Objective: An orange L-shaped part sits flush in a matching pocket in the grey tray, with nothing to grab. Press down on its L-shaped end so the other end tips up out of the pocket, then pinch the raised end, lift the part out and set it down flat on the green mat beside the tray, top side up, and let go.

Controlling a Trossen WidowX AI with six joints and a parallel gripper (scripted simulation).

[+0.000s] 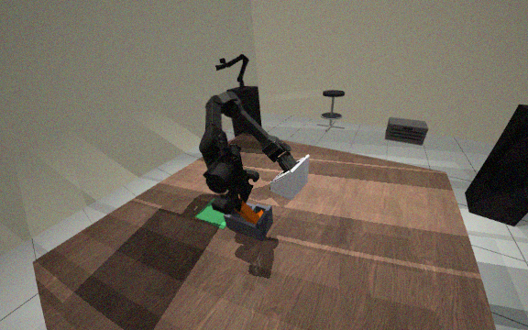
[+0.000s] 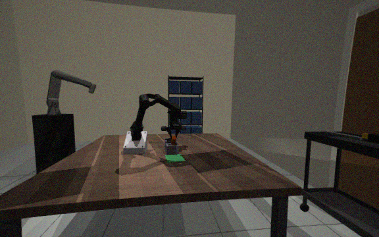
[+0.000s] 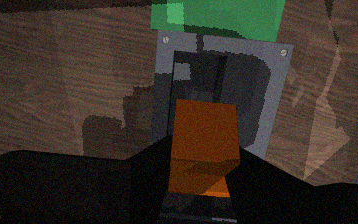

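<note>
Right now the green mat is 20 mm ahead of my gripper tip, 140 mm to the right of it and 110 mm below it. From my gripper tip the other things lie so: orange L-shaped part: 20 mm behind, 30 mm to the left, 30 mm below.
</note>
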